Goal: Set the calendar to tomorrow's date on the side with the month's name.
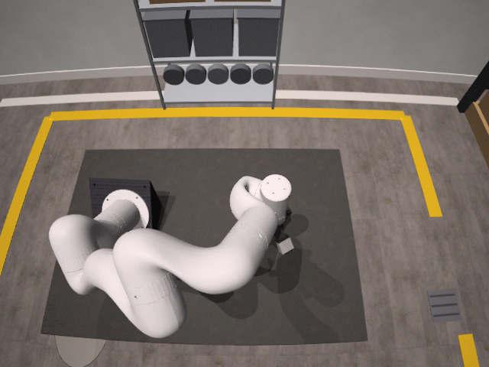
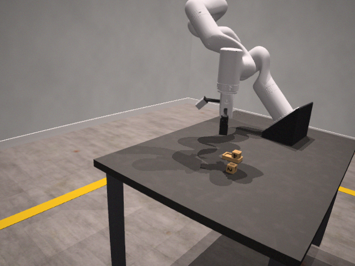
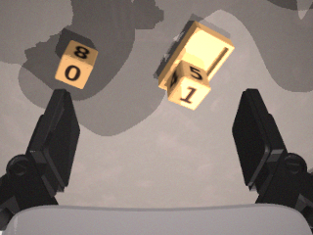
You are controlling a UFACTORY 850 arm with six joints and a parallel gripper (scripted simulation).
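Right now my hand is 50 mm short of the calendar cube, 80 mm to the right of it and 130 mm above it. Also, from my hand: wooden tray (60 mm behind, 30 mm to the left, 140 mm below).
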